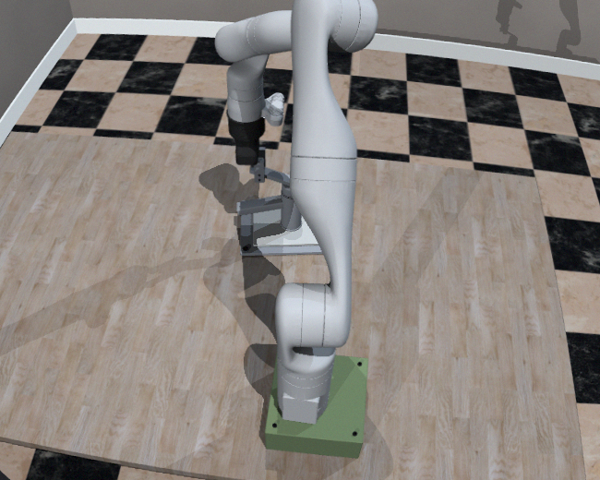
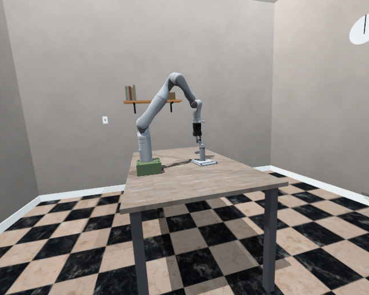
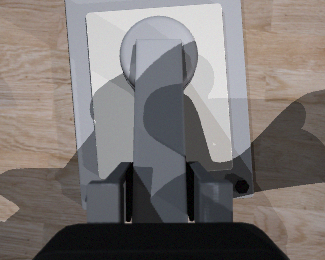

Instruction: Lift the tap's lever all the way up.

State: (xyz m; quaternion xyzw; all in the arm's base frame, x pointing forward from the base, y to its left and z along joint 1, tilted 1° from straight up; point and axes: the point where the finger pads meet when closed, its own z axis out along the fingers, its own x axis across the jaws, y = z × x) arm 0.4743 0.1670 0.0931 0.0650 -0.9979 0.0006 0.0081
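Now: hand 3 cm to the left of the flat lever and 1 cm above it. The rest, counted from my hand: grey tap: 4 cm to the right, 6 cm below.
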